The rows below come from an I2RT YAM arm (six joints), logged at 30 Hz.
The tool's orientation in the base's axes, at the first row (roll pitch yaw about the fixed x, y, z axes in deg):
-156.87 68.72 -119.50
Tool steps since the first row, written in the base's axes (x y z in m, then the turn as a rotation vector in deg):
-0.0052 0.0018 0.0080 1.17 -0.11 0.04
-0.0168 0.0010 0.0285 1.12 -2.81 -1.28
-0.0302 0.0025 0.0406 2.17 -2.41 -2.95
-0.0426 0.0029 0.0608 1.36 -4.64 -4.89
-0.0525 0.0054 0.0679 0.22 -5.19 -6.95
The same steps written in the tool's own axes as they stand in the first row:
-0.0071 0.0035 -0.0056 -0.21 -0.82 0.82
-0.0239 0.0071 -0.0218 1.88 -2.68 -0.27
-0.0332 0.0149 -0.0352 3.12 -2.78 1.31
-0.0500 0.0200 -0.0512 5.78 -3.73 0.11
-0.0556 0.0270 -0.0598 8.08 -3.15 -0.38

